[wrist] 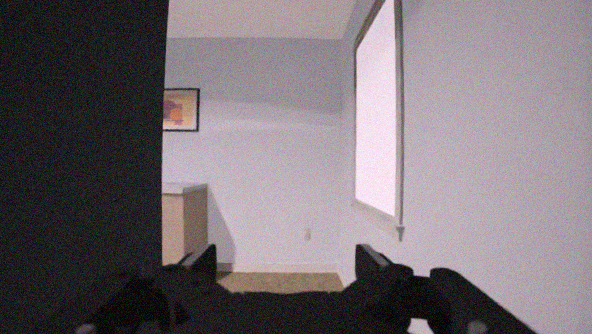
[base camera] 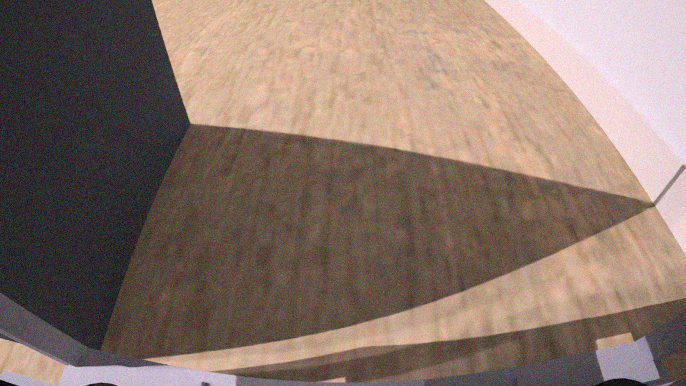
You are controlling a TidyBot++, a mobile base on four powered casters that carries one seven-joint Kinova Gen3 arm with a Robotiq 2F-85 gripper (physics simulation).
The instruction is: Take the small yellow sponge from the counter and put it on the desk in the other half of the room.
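Places are measured from the arm's base along level axes (x up, y right, z ahead), in centimetres.
Where they show: gripper, fingertip midpoint: [wrist: 286, 260].
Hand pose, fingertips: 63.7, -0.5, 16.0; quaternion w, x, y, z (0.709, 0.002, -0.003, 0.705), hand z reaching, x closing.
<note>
After its pixels a point has its place, as x, y, z.
My gripper [wrist: 286, 260] {63.7, -0.5, 16.0} is open, with its two fingers wide apart and no object between them. A light wood cabinet with a pale top [wrist: 195, 225] {15.8, -83.7, 225.0} shows past the dark panel in the wrist view, at the far wall; I cannot tell whether it is the counter. Its left part is hidden. The small yellow sponge does not show in either view, and I cannot make out the desk.
The dark side panel of a shelf unit [base camera: 85, 150] {-23.6, -31.3, 35.5} [wrist: 80, 140] {72.9, -31.3, 36.5} stands close on the left. A wall with a window [wrist: 377, 115] {100.5, 51.2, 146.8} runs along the right. A framed picture [wrist: 182, 110] {125.7, -110.6, 256.8} hangs on the far wall. Wooden floor [base camera: 375, 75] {-39.7, 3.9, 74.0} lies between panel and right wall.
</note>
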